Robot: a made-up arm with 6 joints. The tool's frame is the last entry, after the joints.
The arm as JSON. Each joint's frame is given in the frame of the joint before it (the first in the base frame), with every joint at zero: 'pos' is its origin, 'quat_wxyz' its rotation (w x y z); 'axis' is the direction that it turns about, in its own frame. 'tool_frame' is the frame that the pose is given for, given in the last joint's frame.
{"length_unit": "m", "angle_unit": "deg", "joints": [
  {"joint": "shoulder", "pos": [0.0, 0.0, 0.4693], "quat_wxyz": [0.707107, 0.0, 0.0, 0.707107], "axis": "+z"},
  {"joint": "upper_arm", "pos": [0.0, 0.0, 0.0], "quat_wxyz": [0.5, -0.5, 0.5, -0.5], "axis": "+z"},
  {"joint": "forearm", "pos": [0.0, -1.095, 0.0], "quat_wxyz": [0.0, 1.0, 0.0, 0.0], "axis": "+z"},
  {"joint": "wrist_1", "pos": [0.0, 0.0, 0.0], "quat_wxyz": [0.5, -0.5, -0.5, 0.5], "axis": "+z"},
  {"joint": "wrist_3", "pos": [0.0, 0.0, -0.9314], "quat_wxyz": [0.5, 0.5, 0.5, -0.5], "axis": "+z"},
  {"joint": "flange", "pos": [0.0, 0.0, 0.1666], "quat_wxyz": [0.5, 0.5, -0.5, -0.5], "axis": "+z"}
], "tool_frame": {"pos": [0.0, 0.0, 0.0], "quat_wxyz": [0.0, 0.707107, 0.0, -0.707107]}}
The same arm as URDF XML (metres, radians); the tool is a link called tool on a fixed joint. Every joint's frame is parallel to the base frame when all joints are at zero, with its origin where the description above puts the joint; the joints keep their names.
<robot name="arm">
<link name="base"/>
<link name="link1"/>
<link name="link2"/>
<link name="link3"/>
<link name="link4"/>
<link name="link5"/>
<link name="link6"/>
<link name="tool"/>
<joint name="shoulder" type="continuous"><parent link="base"/><child link="link1"/><origin xyz="0.0000 0.0000 0.4693" rpy="0.0000 0.0000 0.0000"/><axis xyz="0 0 1"/></joint>
<joint name="upper_arm" type="continuous"><parent link="link1"/><child link="link2"/><origin xyz="0.0000 0.0000 0.0000" rpy="0.0000 0.0000 0.0000"/><axis xyz="0 1 0"/></joint>
<joint name="forearm" type="continuous"><parent link="link2"/><child link="link3"/><origin xyz="0.0000 0.0000 1.0950" rpy="0.0000 0.0000 0.0000"/><axis xyz="0 -1 0"/></joint>
<joint name="wrist_1" type="continuous"><parent link="link3"/><child link="link4"/><origin xyz="0.0000 0.0000 0.0000" rpy="0.0000 0.0000 0.0000"/><axis xyz="-1 0 0"/></joint>
<joint name="wrist_3" type="continuous"><parent link="link4"/><child link="link5"/><origin xyz="0.9314 0.0000 0.0000" rpy="0.0000 0.0000 0.0000"/><axis xyz="0 -1 0"/></joint>
<joint name="flange" type="continuous"><parent link="link5"/><child link="link6"/><origin xyz="0.0000 -0.1666 0.0000" rpy="0.0000 0.0000 0.0000"/><axis xyz="-1 0 0"/></joint>
<joint name="tool_fixed" type="fixed"><parent link="link6"/><child link="tool"/><origin xyz="0.0000 0.0000 0.0000" rpy="0.0000 0.0000 0.0000"/></joint>
</robot>

